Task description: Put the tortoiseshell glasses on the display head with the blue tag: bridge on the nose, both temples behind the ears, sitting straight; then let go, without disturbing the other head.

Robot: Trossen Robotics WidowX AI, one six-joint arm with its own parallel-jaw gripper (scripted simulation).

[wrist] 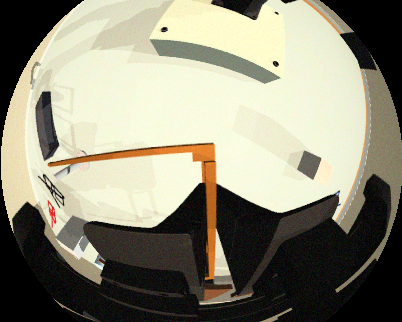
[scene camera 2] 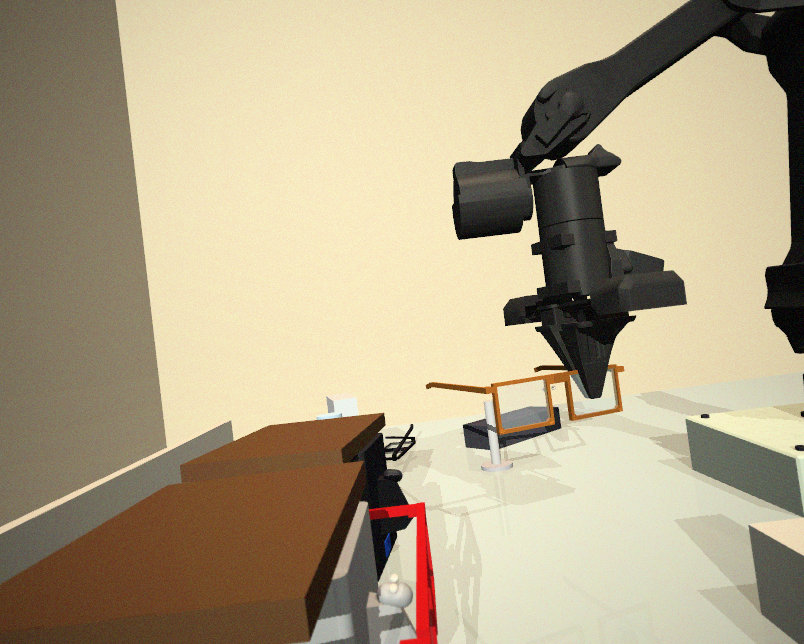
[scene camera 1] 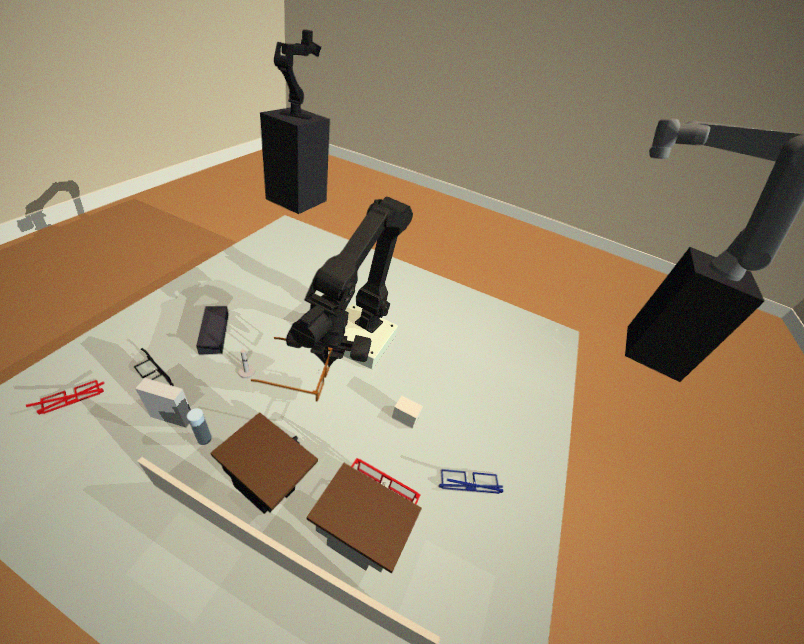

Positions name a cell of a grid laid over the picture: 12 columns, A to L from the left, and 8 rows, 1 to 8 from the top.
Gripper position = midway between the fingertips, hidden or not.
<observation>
In view: my gripper (scene camera 2: I5), a small cube (wrist: J5), a dark case (scene camera 2: H6) and a white peg stand (scene camera 2: H6).
The dark case shows as well in the wrist view (wrist: B4) and in scene camera 1 (scene camera 1: D5). My gripper is seen too in the wrist view (wrist: G5) and in scene camera 1 (scene camera 1: E5).
</observation>
